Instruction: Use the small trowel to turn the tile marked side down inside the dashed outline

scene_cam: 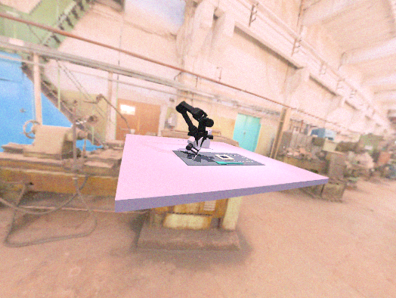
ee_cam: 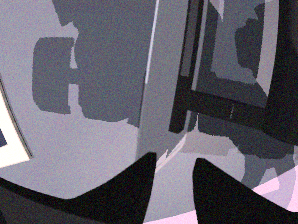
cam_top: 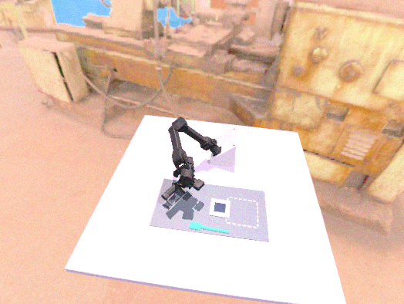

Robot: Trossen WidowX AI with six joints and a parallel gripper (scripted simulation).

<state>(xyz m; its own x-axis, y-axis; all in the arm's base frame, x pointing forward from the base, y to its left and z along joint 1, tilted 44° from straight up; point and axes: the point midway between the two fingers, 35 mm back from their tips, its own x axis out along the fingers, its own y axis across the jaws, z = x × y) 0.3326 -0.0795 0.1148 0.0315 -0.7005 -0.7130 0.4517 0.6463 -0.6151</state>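
My gripper tip is now 40 mm short of the trowel, 60 mm to the left of it and 10 mm above it. Round my gripper tip: teal flat tool (210 mm ahead, 130 mm to the left, 60 mm below); then grey mat (70 mm ahead, 150 mm to the left, 80 mm below); then white tile (60 mm ahead, 200 mm to the left, 60 mm below).
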